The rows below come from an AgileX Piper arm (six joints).
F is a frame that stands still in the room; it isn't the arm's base.
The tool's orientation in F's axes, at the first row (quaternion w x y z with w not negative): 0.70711 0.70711 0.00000 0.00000
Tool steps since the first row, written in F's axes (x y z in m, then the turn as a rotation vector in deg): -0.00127 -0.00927 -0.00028 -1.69 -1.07 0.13; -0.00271 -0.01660 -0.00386 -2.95 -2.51 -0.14; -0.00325 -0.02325 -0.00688 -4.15 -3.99 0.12; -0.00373 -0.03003 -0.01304 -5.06 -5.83 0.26; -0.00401 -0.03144 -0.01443 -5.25 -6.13 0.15; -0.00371 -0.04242 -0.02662 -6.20 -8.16 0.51; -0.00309 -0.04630 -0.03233 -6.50 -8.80 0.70; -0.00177 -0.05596 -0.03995 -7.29 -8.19 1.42; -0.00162 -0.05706 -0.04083 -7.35 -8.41 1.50; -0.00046 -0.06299 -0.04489 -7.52 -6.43 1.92; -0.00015 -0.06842 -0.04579 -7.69 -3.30 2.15
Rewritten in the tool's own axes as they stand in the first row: -0.00127 -0.00028 0.00927 -1.69 0.13 1.07; -0.00271 -0.00386 0.01660 -2.95 -0.14 2.51; -0.00325 -0.00688 0.02325 -4.15 0.12 3.99; -0.00373 -0.01304 0.03003 -5.06 0.26 5.83; -0.00401 -0.01443 0.03144 -5.25 0.15 6.13; -0.00371 -0.02662 0.04242 -6.20 0.51 8.16; -0.00309 -0.03233 0.04630 -6.50 0.70 8.80; -0.00177 -0.03995 0.05596 -7.29 1.42 8.19; -0.00162 -0.04083 0.05706 -7.35 1.50 8.41; -0.00046 -0.04489 0.06299 -7.52 1.92 6.43; -0.00015 -0.04579 0.06842 -7.69 2.15 3.30
